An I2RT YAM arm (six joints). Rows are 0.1 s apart.
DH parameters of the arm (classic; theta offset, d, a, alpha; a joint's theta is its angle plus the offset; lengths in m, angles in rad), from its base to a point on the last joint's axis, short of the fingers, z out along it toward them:
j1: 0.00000 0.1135 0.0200 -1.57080
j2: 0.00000 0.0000 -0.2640 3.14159
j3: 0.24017 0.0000 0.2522 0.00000
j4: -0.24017 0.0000 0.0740 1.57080
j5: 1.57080 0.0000 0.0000 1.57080
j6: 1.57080 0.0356 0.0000 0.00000
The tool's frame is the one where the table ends.
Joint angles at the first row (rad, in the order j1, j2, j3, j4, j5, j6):
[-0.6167 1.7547 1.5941 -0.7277 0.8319 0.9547]
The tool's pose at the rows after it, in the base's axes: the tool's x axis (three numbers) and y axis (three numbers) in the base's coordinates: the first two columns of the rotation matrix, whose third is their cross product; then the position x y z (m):
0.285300, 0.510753, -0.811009, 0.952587, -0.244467, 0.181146, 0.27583, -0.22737, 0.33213
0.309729, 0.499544, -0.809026, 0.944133, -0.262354, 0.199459, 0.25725, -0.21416, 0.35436
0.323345, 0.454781, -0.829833, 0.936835, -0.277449, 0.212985, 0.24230, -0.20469, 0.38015
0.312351, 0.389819, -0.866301, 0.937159, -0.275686, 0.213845, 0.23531, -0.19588, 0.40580
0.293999, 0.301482, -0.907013, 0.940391, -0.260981, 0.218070, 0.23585, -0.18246, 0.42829
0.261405, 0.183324, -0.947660, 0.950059, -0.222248, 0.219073, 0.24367, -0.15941, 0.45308
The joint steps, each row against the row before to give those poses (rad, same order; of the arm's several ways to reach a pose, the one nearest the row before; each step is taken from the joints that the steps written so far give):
[0.0004 -0.0676 -0.0007 -0.1378 -0.0081 0.0731]
[0.0007 -0.0701 0.0137 -0.0874 0.0079 0.0294]
[0.0005 -0.0474 0.0477 -0.0688 0.0442 0.0010]
[0.0156 -0.0205 0.0698 -0.0414 0.0736 -0.0313]
[0.0451 -0.0125 0.0577 -0.0007 0.1051 -0.0426]
[0.0893 -0.0128 0.0507 0.0571 0.1462 -0.0938]

